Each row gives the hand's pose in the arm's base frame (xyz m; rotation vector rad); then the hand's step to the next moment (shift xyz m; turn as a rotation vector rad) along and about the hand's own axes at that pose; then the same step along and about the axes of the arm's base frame.
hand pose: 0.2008 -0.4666 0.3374 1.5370 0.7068 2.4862
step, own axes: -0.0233 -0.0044 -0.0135 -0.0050 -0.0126 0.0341
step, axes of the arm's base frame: -0.0014 -0.0086 -0.0259 0.0305 0.0202 0.0028
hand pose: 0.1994 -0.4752 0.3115 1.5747 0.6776 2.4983
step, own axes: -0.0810 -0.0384 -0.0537 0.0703 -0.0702 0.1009
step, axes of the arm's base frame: -0.0157 -0.0085 -0.1030 0.0469 0.1168 0.0649
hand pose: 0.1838 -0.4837 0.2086 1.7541 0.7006 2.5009
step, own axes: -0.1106 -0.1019 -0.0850 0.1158 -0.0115 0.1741
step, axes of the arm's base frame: -0.0596 0.0334 -0.1586 0.1098 0.1014 0.1467
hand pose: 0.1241 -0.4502 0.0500 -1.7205 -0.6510 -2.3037
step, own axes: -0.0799 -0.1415 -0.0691 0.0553 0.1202 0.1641
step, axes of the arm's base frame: -0.0924 0.0854 -0.1239 0.1731 -0.0260 0.1174
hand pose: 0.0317 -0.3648 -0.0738 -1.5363 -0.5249 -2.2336
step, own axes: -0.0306 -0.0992 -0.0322 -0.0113 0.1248 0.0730
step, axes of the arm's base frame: -0.0655 0.0719 -0.0484 0.1249 -0.0694 0.0250
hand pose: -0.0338 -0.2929 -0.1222 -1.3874 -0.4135 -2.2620
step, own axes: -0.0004 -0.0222 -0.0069 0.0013 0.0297 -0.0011
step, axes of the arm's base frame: -0.0167 0.0158 -0.0039 0.0142 -0.0261 0.0012
